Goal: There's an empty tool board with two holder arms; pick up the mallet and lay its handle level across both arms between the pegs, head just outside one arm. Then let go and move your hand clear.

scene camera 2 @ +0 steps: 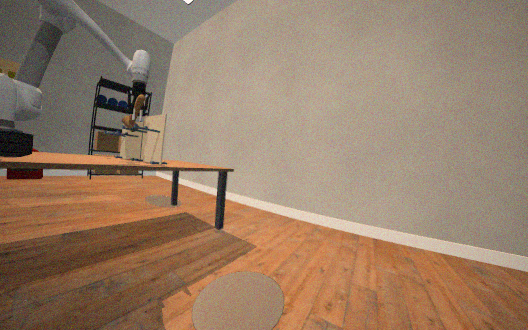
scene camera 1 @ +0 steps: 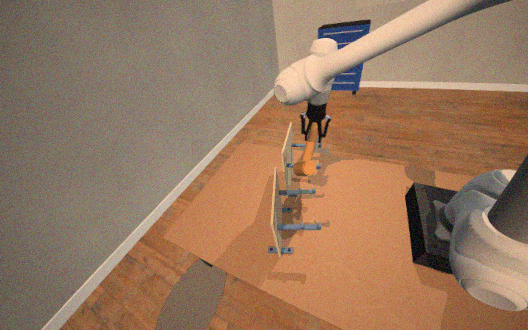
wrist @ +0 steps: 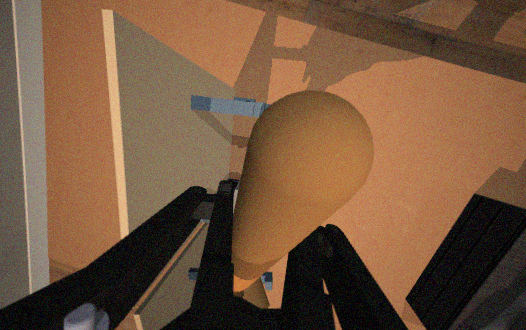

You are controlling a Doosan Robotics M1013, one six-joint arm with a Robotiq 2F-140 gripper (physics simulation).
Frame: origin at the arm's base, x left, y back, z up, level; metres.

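Seen in the pictures: gripper, fingertip midpoint: (scene camera 2: 137, 120).
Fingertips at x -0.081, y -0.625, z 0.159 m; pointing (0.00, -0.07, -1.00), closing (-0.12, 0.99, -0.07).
Note:
A point is followed by its place in that frame.
My gripper (scene camera 1: 313, 137) @(x -0.081, y -0.625, z 0.159 m) (wrist: 265, 183) @(x -0.081, y -0.625, z 0.159 m) is shut on the handle of the orange-brown mallet (scene camera 1: 306, 166) @(x 0.092, y -0.586, z 0.192 m) (scene camera 2: 139, 103) @(x -0.132, y -0.618, z 0.256 m) (wrist: 307, 155) @(x -0.147, y -0.626, z 0.310 m). The mallet tilts steeply, its rounded handle end up towards the wrist camera and its head (scene camera 2: 128, 121) @(x 0.032, y -0.589, z 0.158 m) low. In scene camera 1 the head overlaps an arm of the farther board; whether they touch I cannot tell. The empty tool board (scene camera 1: 275, 212) @(x 0.316, y -0.616, z 0.146 m) (scene camera 2: 130, 146) @(x 0.257, y -0.645, z -0.004 m) stands upright nearer scene camera 1, with two blue holder arms, one (scene camera 1: 297, 192) @(x 0.153, y -0.603, z 0.080 m) nearer the mallet and the other (scene camera 1: 299, 227) @(x 0.301, y -0.530, z 0.081 m) farther off. The fingertips are partly hidden.
A second upright board (scene camera 1: 287, 155) @(x -0.002, y -0.723, z 0.137 m) (scene camera 2: 155, 140) @(x -0.089, y -0.749, z 0.048 m) (wrist: 170, 125) @(x -0.096, y -0.751, z 0.156 m) stands behind the empty one, with blue arms; its far arm (scene camera 1: 305, 145) (wrist: 225, 106) @(x -0.138, y -0.713, z 0.111 m) shows. The robot's black base (scene camera 1: 422, 225) @(x 0.052, y -0.123, z 0.004 m) (wrist: 465, 260) @(x -0.036, y -0.137, z -0.042 m) stands across the table (scene camera 1: 360, 240) @(x 0.154, y -0.308, z -0.105 m). A grey wall (scene camera 1: 125, 100) lies beyond the boards.

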